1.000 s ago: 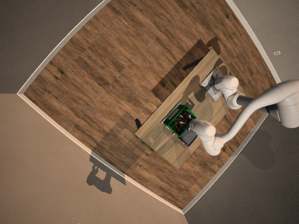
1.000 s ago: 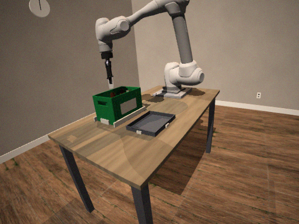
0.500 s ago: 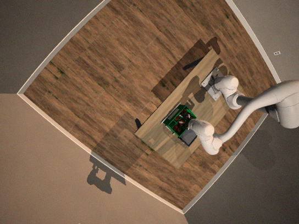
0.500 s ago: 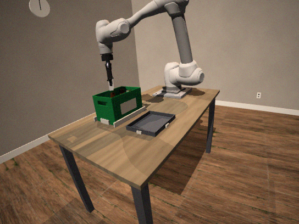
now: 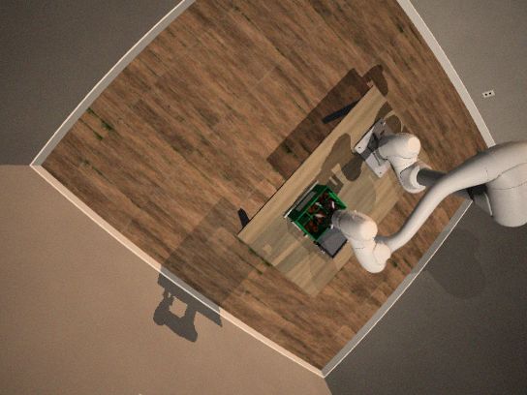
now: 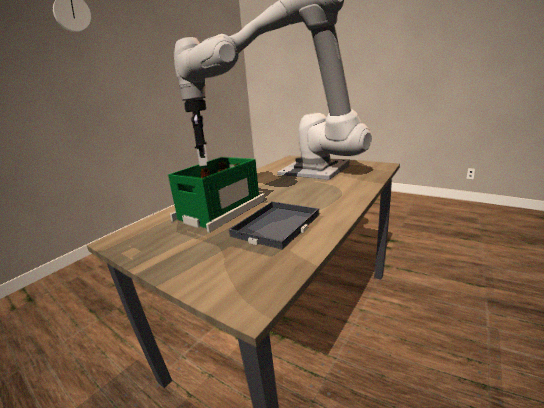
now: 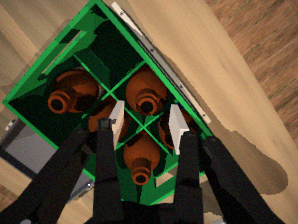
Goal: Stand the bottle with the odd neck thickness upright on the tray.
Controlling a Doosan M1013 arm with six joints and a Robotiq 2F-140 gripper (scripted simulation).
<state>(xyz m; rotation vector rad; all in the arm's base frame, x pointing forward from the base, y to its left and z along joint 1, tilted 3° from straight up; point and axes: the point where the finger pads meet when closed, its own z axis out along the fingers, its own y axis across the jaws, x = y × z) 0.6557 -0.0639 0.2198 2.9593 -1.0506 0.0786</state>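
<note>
The green crate is 13 cm below my hand, 5 cm to the left of it and 1 cm behind it. From my hand the other things lie so: dark grey tray (32 cm to the left, 20 cm below, 2 cm behind).
</note>
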